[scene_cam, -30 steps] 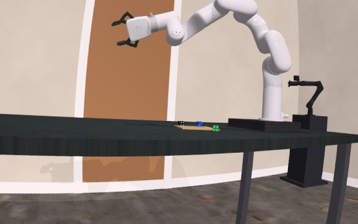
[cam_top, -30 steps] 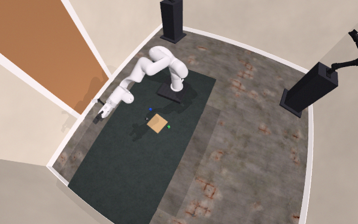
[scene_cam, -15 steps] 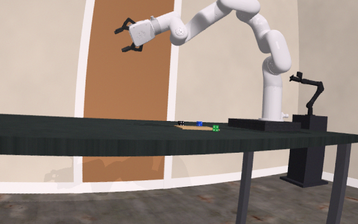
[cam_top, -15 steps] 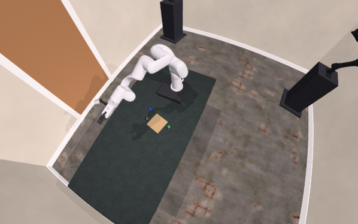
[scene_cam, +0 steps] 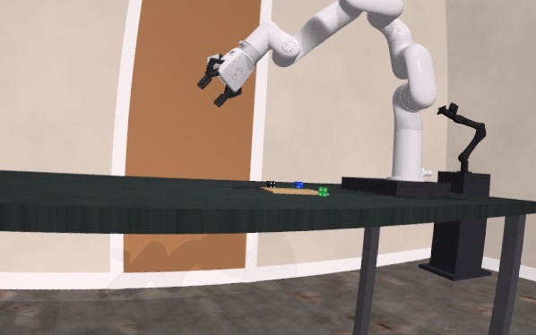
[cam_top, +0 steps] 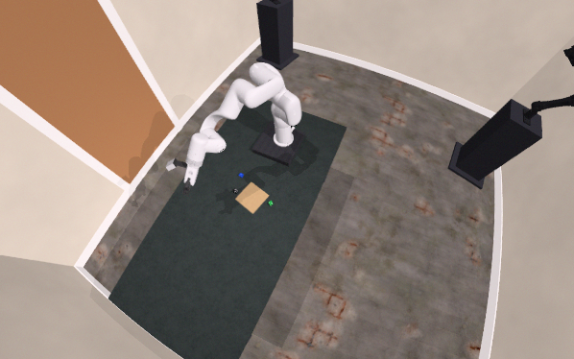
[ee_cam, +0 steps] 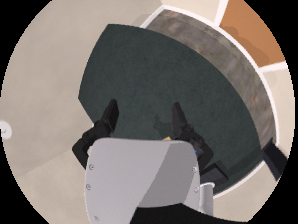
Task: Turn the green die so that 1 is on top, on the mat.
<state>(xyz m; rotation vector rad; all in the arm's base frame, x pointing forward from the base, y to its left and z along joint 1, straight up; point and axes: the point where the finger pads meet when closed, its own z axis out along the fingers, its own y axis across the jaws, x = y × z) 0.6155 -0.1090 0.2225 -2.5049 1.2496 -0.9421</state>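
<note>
Right now the blue die is 27 cm behind my hand, 25 cm below it and 5 cm to the left of it. The rest, counted from my hand: tan mat 26 cm below, 20 cm behind, 19 cm to the left; green die 30 cm to the left, 25 cm below, 23 cm behind; black die 25 cm below, 17 cm behind, 9 cm to the left.
</note>
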